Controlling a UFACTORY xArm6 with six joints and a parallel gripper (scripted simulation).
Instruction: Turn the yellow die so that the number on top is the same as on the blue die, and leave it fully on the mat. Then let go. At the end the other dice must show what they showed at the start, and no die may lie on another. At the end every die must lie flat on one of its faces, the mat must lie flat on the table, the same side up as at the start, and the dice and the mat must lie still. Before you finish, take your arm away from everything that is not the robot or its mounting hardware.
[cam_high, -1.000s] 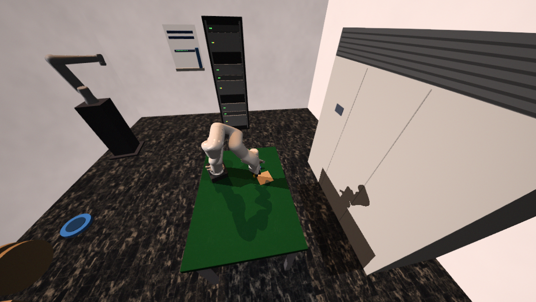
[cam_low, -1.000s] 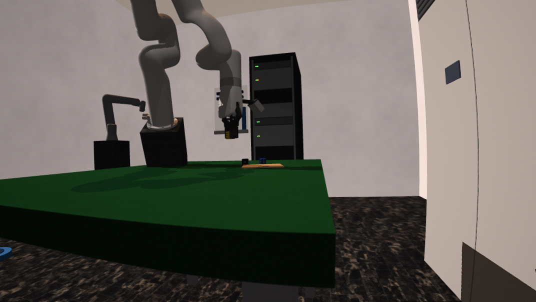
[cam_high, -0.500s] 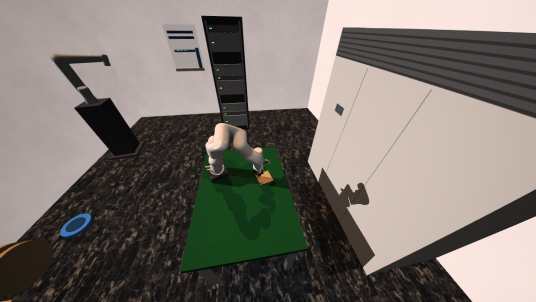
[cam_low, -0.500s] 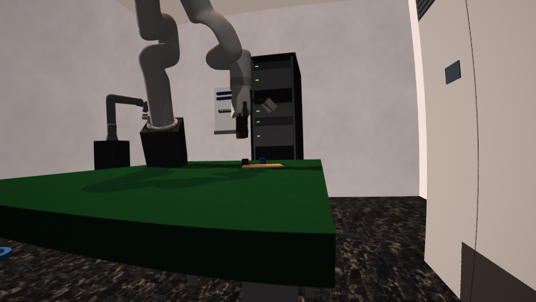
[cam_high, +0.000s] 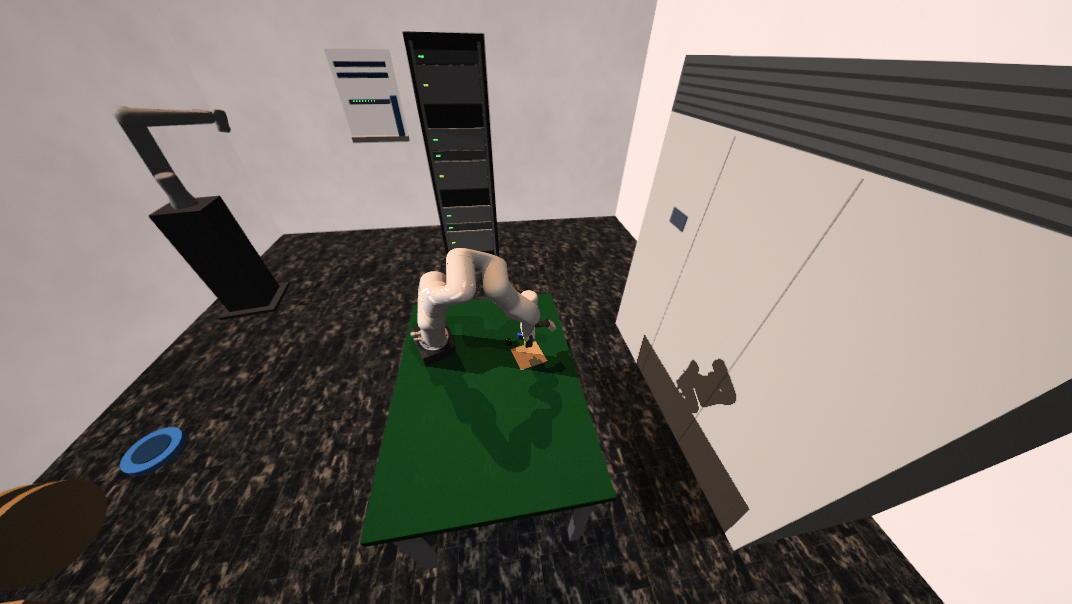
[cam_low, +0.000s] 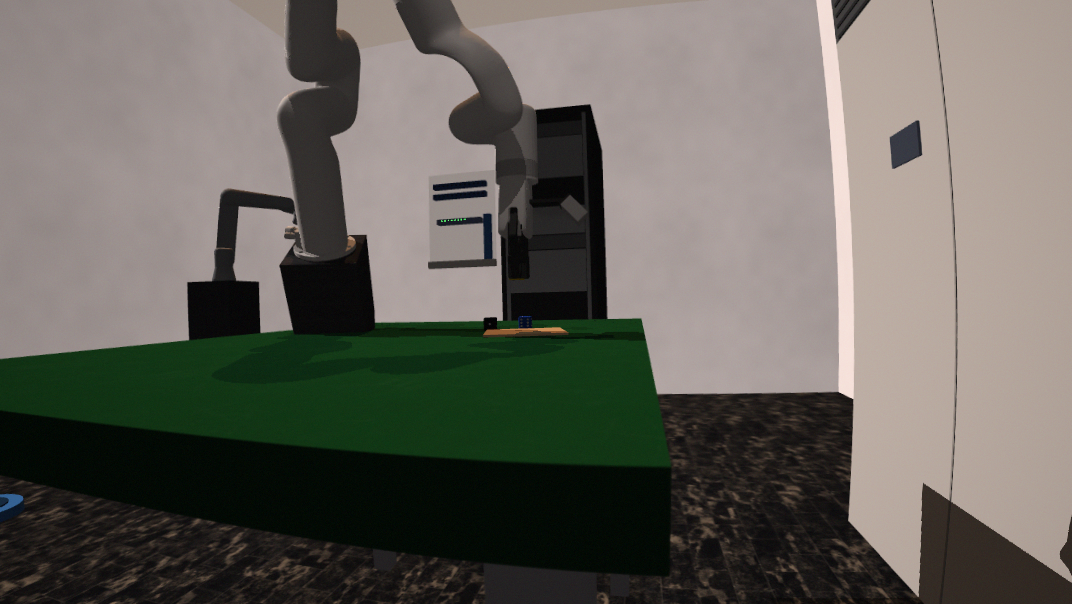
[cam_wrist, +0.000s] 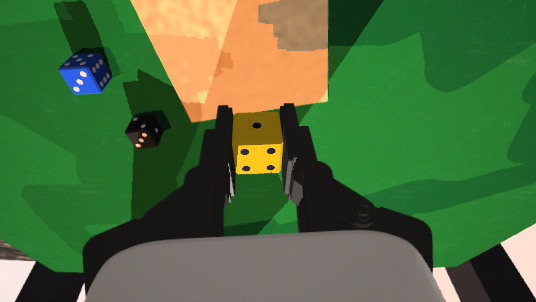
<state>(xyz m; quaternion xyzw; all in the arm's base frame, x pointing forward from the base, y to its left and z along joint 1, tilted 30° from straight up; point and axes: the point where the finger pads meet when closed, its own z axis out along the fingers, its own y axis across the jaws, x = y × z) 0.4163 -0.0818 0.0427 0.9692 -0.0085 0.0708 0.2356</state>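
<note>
The mat is 120 mm below my hand, 10 mm to the left of it and 10 mm ahead of it. Round my hand: black die: 120 mm to the left, 100 mm below, 70 mm behind; yellow die: 10 mm below; blue die: 140 mm to the left, 100 mm below.
</note>
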